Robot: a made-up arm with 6 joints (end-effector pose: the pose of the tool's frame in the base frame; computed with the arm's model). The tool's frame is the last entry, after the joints. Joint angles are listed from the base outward.
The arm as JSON. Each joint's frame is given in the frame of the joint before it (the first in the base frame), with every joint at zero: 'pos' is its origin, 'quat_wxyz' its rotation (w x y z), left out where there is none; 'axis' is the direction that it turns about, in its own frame. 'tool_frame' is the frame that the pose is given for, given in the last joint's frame.
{
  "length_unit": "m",
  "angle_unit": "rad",
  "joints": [
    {
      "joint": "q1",
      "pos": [
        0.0,
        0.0,
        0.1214
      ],
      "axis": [
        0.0,
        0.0,
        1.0
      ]
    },
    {
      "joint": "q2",
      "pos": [
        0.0,
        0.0,
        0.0
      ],
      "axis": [
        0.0,
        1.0,
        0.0
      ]
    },
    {
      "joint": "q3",
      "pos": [
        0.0,
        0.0,
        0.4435
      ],
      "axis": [
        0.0,
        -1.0,
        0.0
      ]
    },
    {
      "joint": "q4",
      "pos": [
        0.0,
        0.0,
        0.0
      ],
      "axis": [
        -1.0,
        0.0,
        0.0
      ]
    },
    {
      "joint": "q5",
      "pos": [
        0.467,
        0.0,
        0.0
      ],
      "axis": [
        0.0,
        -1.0,
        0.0
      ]
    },
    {
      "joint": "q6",
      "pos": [
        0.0,
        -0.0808,
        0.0
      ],
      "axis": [
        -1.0,
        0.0,
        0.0
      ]
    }
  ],
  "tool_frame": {
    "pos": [
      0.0,
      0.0,
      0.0
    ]
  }
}
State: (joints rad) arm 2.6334 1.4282 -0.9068 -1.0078 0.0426 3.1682
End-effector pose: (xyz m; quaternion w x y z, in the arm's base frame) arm -0.0371 0.0700 -0.1054 0.7340 0.5146 0.2415 -0.3716
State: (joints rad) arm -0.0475 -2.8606 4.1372 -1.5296 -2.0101 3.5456
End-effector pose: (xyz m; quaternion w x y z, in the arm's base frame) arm 0.2822 -0.0167 -0.0596 0.0318 -0.6101 -0.7367 0.2899
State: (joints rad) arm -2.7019 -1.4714 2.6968 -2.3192 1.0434 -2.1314
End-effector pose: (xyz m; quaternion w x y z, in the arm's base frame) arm 0.6874 0.2626 -0.2035 0.5694 0.6217 0.4433 0.3046
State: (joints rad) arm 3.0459 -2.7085 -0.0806 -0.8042 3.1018 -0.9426
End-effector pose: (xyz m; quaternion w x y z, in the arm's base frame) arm 0.5670 0.0019 -0.0010 0.0783 -0.2624 0.0756 0.9588
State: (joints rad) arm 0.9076 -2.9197 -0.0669 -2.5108 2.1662 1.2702
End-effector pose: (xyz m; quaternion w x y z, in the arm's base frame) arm -0.3788 -0.3788 -0.1325 0.2310 0.9291 0.0778 0.2783
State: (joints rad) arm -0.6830 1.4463 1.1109 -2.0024 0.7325 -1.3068
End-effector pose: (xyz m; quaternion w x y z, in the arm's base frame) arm 0.6860 -0.5146 -0.0465 0.1120 -0.7296 0.6255 0.2527
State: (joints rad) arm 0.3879 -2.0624 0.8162 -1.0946 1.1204 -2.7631
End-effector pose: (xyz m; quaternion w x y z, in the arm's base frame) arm -0.7481 -0.3457 0.1028 0.5470 0.3285 -0.1877 -0.7468
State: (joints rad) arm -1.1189 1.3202 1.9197 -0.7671 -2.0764 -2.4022
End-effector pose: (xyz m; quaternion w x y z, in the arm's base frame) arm 0.3175 -0.7872 0.4486 0.0973 -0.8683 -0.1230 0.4706
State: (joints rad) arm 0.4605 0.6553 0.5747 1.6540 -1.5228 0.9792
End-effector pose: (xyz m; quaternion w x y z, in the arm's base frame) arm 0.6619 0.3359 0.5157 0.1972 -0.8407 0.4786 -0.1592
